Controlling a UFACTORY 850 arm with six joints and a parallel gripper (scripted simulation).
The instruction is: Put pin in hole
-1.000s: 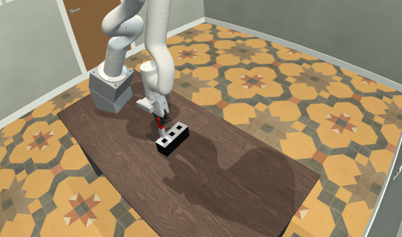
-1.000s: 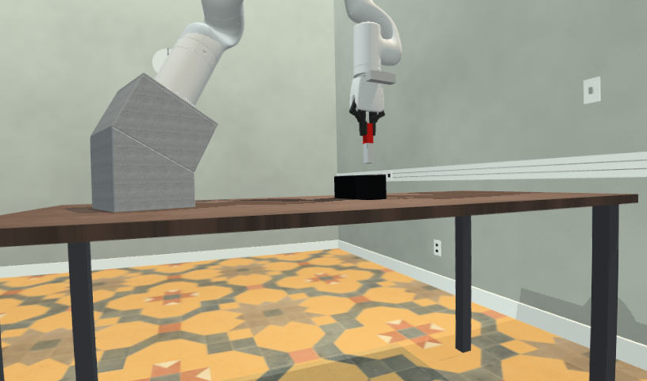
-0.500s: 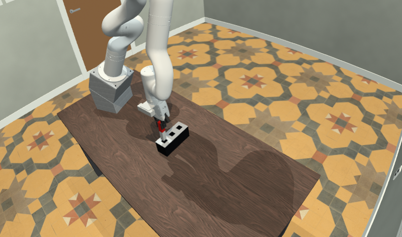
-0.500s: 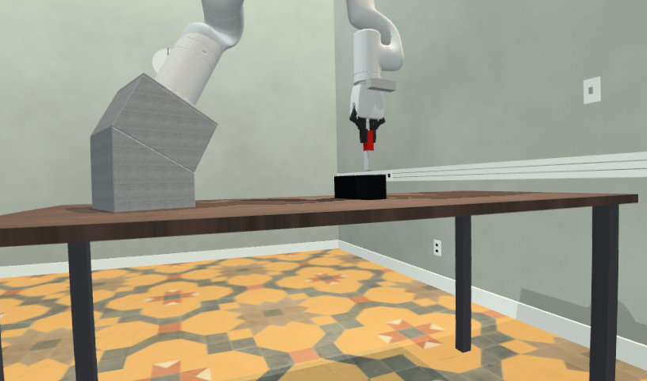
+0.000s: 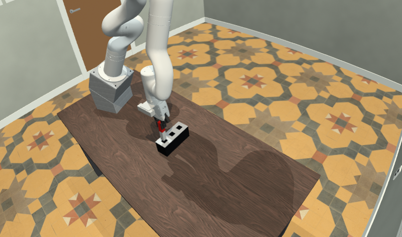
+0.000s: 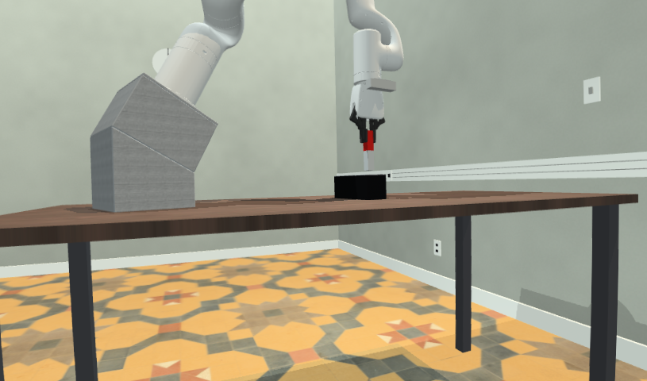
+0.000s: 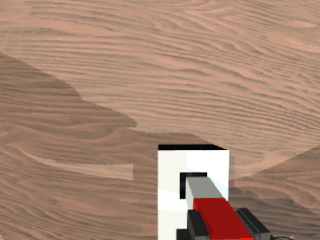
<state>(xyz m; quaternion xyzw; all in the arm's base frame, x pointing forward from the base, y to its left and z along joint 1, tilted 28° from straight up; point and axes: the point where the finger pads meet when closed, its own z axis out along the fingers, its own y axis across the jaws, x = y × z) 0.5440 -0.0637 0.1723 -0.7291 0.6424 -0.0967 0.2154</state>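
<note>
My gripper is now 20 mm above the pin. Also, from my hand: black block 150 mm below, 50 mm to the left, 10 mm behind.
</note>
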